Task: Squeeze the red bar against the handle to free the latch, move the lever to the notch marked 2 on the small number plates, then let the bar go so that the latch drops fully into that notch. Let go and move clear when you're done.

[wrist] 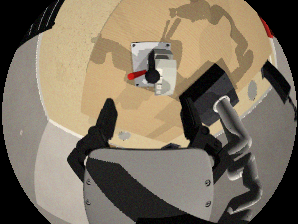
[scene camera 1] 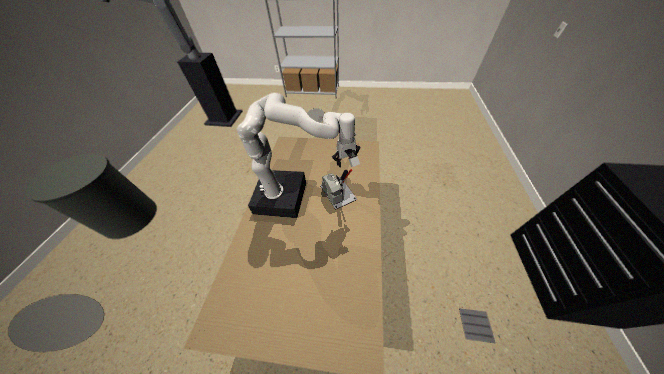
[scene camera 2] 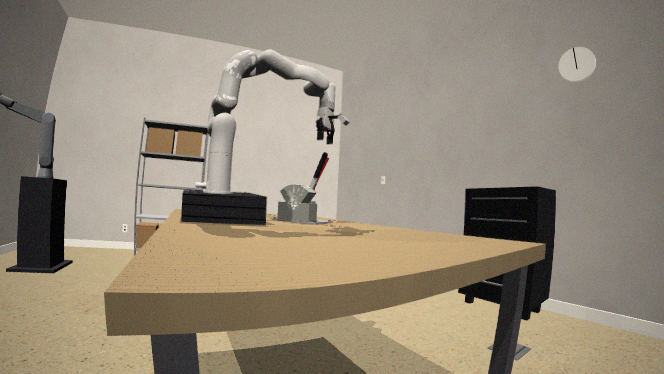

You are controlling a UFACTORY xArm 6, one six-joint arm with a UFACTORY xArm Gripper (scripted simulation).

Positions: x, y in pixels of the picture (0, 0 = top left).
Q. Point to a fan-shaped notch plate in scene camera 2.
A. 298, 207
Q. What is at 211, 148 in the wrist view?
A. My gripper.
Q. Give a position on a fan-shaped notch plate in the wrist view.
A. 160, 56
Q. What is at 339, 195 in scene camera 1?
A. A fan-shaped notch plate.
